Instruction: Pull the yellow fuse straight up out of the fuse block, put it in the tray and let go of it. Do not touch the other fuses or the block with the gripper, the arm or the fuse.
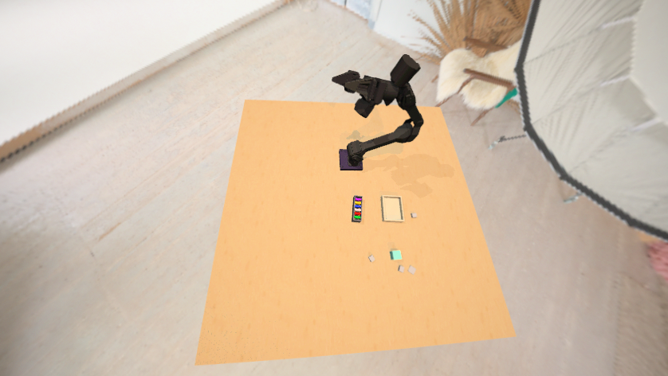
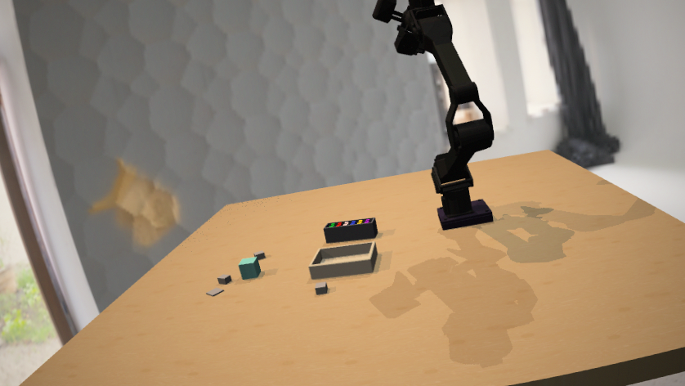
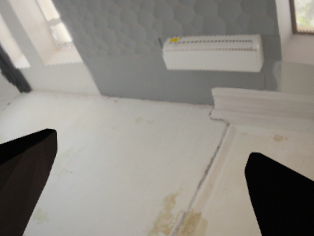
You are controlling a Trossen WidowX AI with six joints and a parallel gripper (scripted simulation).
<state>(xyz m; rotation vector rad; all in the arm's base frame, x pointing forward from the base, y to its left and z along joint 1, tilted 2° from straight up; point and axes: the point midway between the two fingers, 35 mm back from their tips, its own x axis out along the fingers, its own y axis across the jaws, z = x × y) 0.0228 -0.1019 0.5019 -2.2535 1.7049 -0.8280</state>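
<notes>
My gripper tip is 200 mm short of the yellow fuse, 140 mm to the right of it and 510 mm above it. The rest, counted from my gripper tip: teal cube 460 mm ahead, 280 mm to the left, 510 mm below; then tray 230 mm ahead, 310 mm to the left, 530 mm below.
</notes>
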